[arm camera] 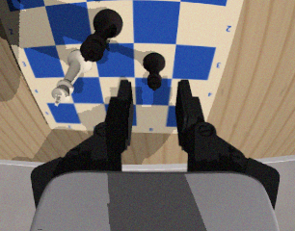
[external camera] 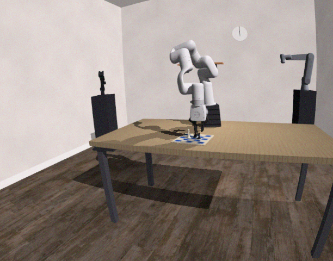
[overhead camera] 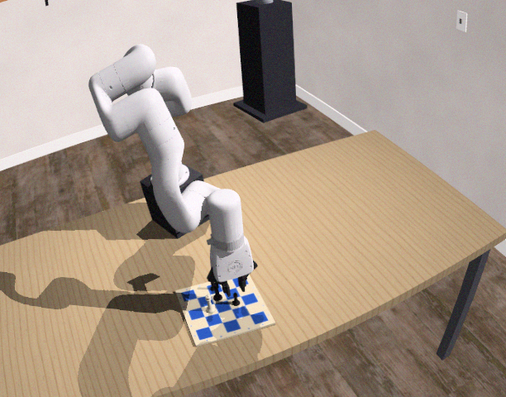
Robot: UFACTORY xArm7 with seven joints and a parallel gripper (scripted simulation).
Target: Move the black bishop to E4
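Now: the tall black piece 5 cm behind my hand, 3 cm to the right of it and 4 cm below it. Also, from my hand: white piece 2 cm behind, 7 cm to the right, 4 cm below; then blue-and-cream chessboard 1 cm behind, 4 cm to the right, 7 cm below.
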